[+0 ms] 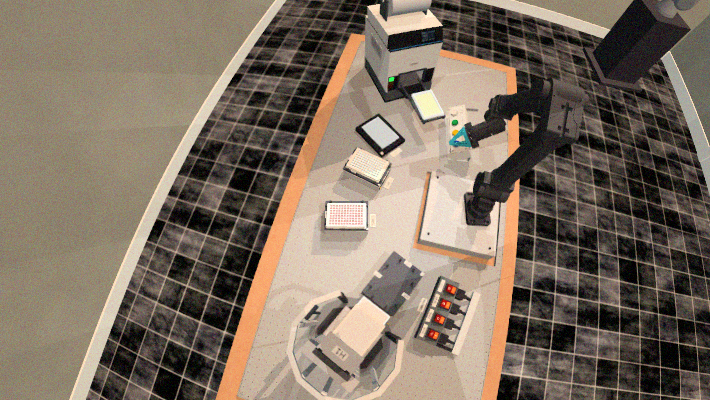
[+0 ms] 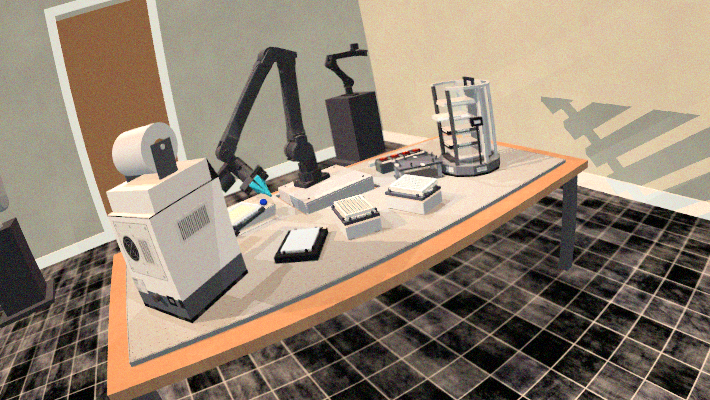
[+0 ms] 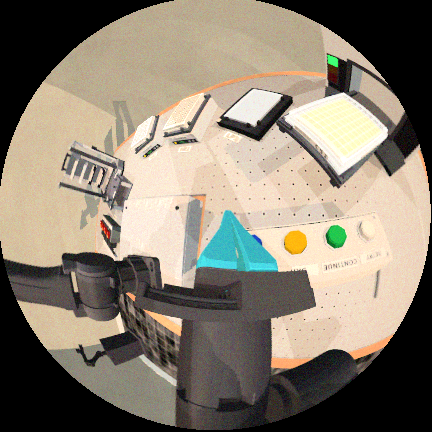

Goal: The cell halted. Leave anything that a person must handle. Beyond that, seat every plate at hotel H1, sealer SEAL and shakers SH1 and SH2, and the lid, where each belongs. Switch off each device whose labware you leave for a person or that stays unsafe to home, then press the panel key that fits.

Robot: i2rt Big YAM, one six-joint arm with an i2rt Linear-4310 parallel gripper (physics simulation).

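Frame: origin at the arm's base, x ahead, y left, z up, level; millimetres.
Where they show: gripper, between the fingertips: (image 1: 449,143) (image 2: 271,195) (image 3: 226,214); arm's base, origin of its link: (image 1: 476,209) (image 2: 312,181) (image 3: 144,273).
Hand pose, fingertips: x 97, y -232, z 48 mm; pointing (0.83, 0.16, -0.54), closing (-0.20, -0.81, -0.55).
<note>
Things, the pixels of their top centre, and the offset from my fingertips. "pt": a spot on its surface instead.
- blue key, centre of its top: (image 3: 248,246) (image 2: 262,199) dx -36, dy -17, dz -12 mm
- panel, centre of its top: (image 3: 321,263) (image 2: 240,203) (image 1: 462,125) dx -61, dy -91, dz -3 mm
- yellow key, centre of its top: (image 3: 296,243) dx -38, dy -67, dz -12 mm
- green key, centre of its top: (image 3: 339,236) dx -40, dy -117, dz -12 mm
- white key, centre of its top: (image 3: 371,229) dx -43, dy -167, dz -12 mm
- yellow-welled plate, centre of its top: (image 3: 346,114) (image 2: 236,210) (image 1: 428,102) dx +75, dy -164, dz +30 mm
- sealer, centre of its top: (image 2: 141,126) dx +182, dy -405, dz +369 mm
- pale lid, centre of its top: (image 3: 253,102) (image 2: 300,238) (image 1: 380,131) dx +251, dy -73, dz -59 mm
- pale-welled plate, centre of its top: (image 2: 353,204) (image 3: 181,109) (image 1: 367,163) dx +293, dy +96, dz -17 mm
- red-welled plate, centre of its top: (image 2: 412,181) (image 1: 346,214) (image 3: 140,129) dx +351, dy +288, dz -9 mm
- switch strip, a spot on its surface: (image 1: 445,304) (image 3: 104,229) pt dx +27, dy +556, dz -37 mm
My gripper (image 1: 452,144) (image 2: 270,195) (image 3: 226,214) is shut and empty, its teal tips by the blue key (image 2: 263,202) (image 3: 257,240) of the panel (image 3: 316,239). The yellow key (image 3: 295,242), green key (image 3: 336,236) and white key (image 3: 367,230) line up beside it. A yellow-welled plate (image 1: 428,104) (image 3: 340,127) lies on the tray of the sealer (image 1: 412,57) (image 2: 185,240). A pale lid (image 1: 381,132) (image 2: 300,240) (image 3: 256,106) lies on a black holder. A pale-welled plate (image 1: 368,165) (image 2: 356,206) and a red-welled plate (image 1: 346,215) (image 2: 414,184) rest on separate shakers. The hotel (image 1: 361,325) (image 2: 472,168) holds several plates.
A grey platform (image 1: 395,281) (image 2: 422,167) adjoins the hotel. The switch strip (image 1: 445,304) (image 2: 400,158) (image 3: 106,226) has several lit red switches. The arm's white base plate (image 1: 442,215) (image 3: 150,230) stands between the panel and the strip.
</note>
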